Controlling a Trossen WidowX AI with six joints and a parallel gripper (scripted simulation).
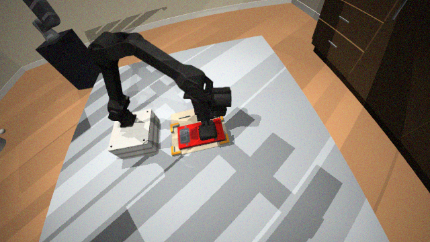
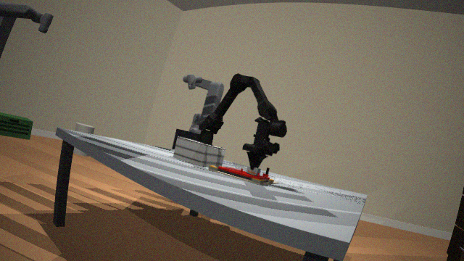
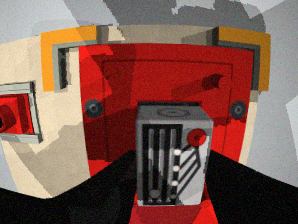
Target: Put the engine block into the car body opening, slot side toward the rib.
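Now: the grey engine block 10 mm below my gripper tip.
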